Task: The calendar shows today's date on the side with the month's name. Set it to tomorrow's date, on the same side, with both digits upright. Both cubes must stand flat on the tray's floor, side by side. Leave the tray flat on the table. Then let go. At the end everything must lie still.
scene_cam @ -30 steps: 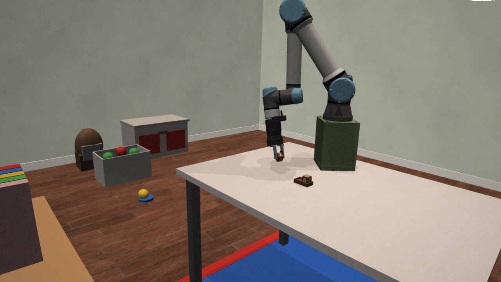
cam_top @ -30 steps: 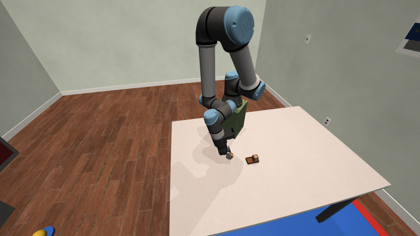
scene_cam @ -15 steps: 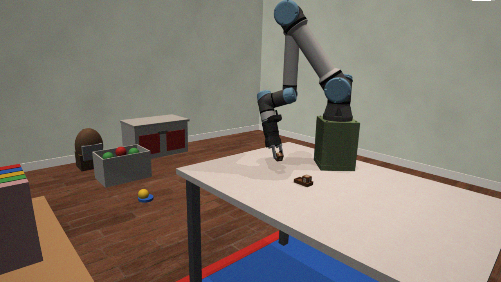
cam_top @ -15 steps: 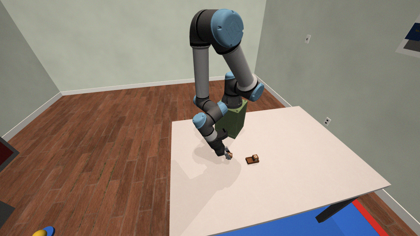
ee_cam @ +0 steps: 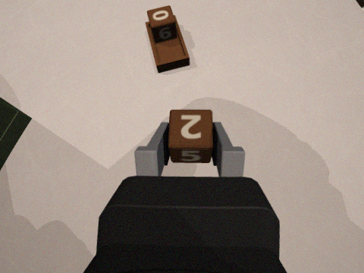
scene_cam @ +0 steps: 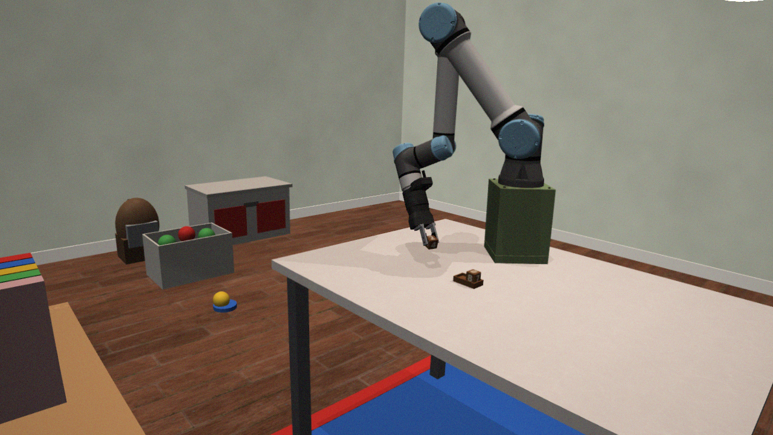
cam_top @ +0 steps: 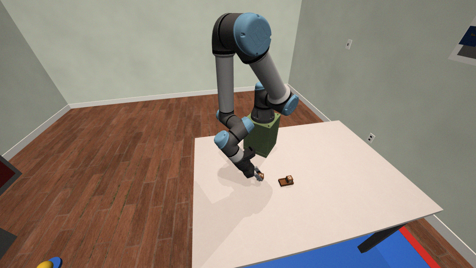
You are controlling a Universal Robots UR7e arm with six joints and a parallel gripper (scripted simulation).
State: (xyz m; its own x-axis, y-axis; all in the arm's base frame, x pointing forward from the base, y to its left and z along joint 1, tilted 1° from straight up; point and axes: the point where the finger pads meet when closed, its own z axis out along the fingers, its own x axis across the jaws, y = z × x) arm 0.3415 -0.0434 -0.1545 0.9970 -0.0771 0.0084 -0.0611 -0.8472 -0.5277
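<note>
Right now my hand is 1 cm to the right of the brown cube and 1 cm above it.
</note>
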